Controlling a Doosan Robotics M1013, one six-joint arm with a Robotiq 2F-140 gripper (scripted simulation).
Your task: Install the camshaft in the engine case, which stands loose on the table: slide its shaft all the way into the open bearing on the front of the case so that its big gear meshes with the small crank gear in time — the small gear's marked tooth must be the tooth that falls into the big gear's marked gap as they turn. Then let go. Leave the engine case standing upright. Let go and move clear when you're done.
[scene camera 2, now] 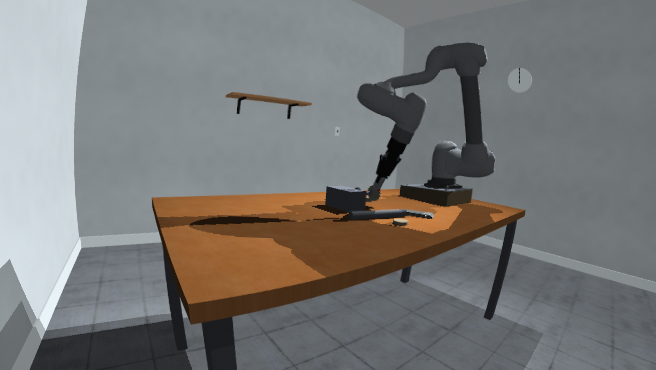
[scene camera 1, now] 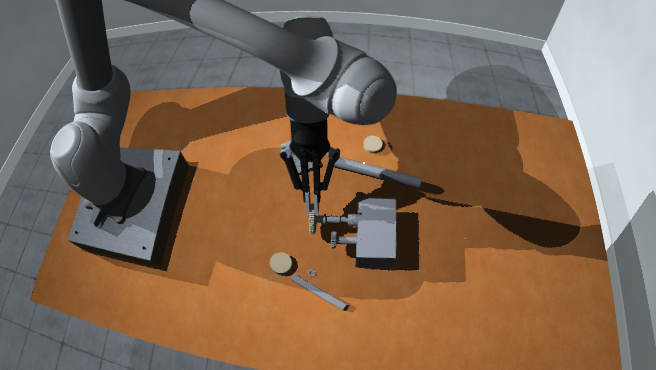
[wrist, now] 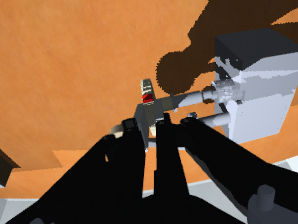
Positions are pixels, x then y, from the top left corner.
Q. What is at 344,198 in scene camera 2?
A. A grey engine case.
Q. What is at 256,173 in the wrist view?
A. The gripper.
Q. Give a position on a grey engine case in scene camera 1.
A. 376,233
